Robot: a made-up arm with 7 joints.
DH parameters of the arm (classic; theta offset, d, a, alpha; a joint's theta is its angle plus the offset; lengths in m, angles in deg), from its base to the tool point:
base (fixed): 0 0 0 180
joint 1: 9.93 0 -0.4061 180
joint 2: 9.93 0.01 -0.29 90
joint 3: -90 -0.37 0.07 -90
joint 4: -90 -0.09 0 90
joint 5: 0 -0.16 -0.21 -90
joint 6: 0 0.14 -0.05 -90
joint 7: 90 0 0.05 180
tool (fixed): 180 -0.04 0 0
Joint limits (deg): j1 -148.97..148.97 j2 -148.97..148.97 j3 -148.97..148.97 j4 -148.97..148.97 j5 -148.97..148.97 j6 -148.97..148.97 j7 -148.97..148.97
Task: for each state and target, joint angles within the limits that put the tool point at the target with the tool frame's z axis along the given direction. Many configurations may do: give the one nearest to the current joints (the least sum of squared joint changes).
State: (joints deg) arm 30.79 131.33 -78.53 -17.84 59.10 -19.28 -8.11
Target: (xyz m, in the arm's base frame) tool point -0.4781 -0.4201 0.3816 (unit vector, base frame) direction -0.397 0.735 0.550
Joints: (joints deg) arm 24.24 138.97 -101.02 -9.56 95.41 -44.60 6.45
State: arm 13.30 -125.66 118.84 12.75 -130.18 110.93 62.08
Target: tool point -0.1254 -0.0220 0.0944 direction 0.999 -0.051 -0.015
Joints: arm -31.14 -99.94 131.19 42.87 -148.97 147.04 61.96
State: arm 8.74 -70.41 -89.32 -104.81 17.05 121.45 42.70
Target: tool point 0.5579 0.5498 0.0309 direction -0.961 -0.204 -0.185
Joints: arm 64.07 -74.04 -83.30 -83.84 17.99 113.49 42.87
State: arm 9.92 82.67 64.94 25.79 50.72 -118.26 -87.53
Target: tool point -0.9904 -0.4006 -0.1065 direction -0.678 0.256 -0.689
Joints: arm -30.04 69.09 105.98 28.20 57.77 -115.80 -118.61
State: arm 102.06 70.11 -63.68 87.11 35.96 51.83 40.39
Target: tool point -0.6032 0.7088 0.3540 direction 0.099 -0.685 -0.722
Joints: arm 50.78 68.78 -57.25 100.03 56.26 40.82 37.53
